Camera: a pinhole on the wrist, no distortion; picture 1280 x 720 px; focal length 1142.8 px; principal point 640.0 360.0 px. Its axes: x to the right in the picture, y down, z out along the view. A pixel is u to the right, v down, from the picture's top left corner.
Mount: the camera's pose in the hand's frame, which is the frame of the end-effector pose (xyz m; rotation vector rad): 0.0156 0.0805 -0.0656 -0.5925 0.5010 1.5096
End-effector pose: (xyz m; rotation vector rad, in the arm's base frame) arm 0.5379 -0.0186 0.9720 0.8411 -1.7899 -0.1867
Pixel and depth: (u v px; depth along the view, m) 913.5 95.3 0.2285
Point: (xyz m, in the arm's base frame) 0.3402 0.1251 1.1220
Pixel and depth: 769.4 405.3 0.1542
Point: 0.4152 0.1117 1.0543
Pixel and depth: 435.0 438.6 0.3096
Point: 0.2543 0.1147 0.9927
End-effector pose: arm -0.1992 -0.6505 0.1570 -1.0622 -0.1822 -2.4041
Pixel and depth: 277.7 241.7 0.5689
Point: 0.2514 -0.7803 0.4972
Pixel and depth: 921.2 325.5 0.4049
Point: 0.1225 -0.9570 0.2529
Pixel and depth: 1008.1 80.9 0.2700
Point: -0.0198 -0.9278 0.2411
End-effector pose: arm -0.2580 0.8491 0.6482 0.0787 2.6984 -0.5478
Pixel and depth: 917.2 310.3 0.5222
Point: -0.1101 1.2245 0.2419
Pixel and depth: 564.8 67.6 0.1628
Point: -0.2549 0.9860 0.5075
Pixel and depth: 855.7 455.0 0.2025
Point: -0.1929 1.0454 0.5114
